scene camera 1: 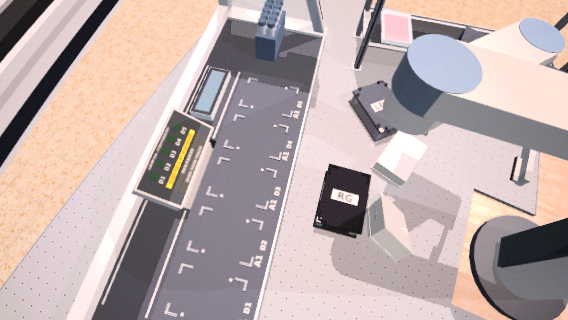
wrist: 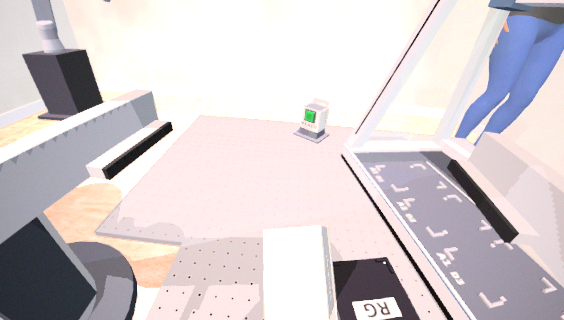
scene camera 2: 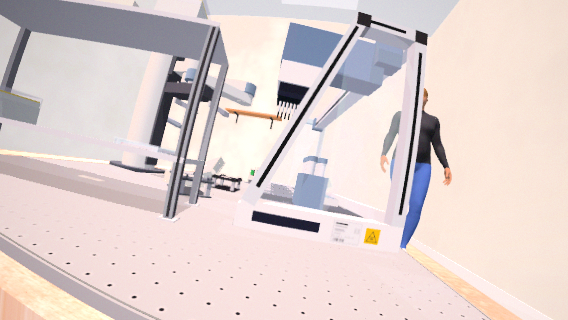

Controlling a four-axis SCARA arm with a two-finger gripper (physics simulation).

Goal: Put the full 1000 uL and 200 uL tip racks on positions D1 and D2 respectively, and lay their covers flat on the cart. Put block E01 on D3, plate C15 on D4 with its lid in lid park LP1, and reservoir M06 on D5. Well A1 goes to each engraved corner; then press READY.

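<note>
In scene camera 1 the deck (scene camera 1: pixel 235 165) (wrist: pixel 480 250) shows bare corner marks at D1 to D5. The lid park LP1 (scene camera 1: pixel 367 112) is partly hidden by the arm. A white box-like piece (scene camera 1: pixel 400 159) lies beside it, and a pale, tilted piece (scene camera 1: pixel 389 227) leans next to the black RG stand (scene camera 1: pixel 332 212) (wrist: pixel 357 280). A white piece (wrist: pixel 295 275) stands beside that stand in the wrist view; I cannot tell which of these it is. My gripper (wrist: pixel 306 127) is open, with its black-padded fingers wide apart and nothing between them. The green READY button (wrist: pixel 310 116) is far off.
A pink-topped plate (scene camera 1: pixel 396 28) lies in a tray at the back. A blue bottle holder (scene camera 1: pixel 269 42) (scene camera 2: pixel 310 191) stands at the deck's far end. The lamp panel (scene camera 1: pixel 172 160) is beside the deck. The frame posts (scene camera 2: pixel 412 130) rise around the deck. A person (scene camera 2: pixel 425 140) stands behind.
</note>
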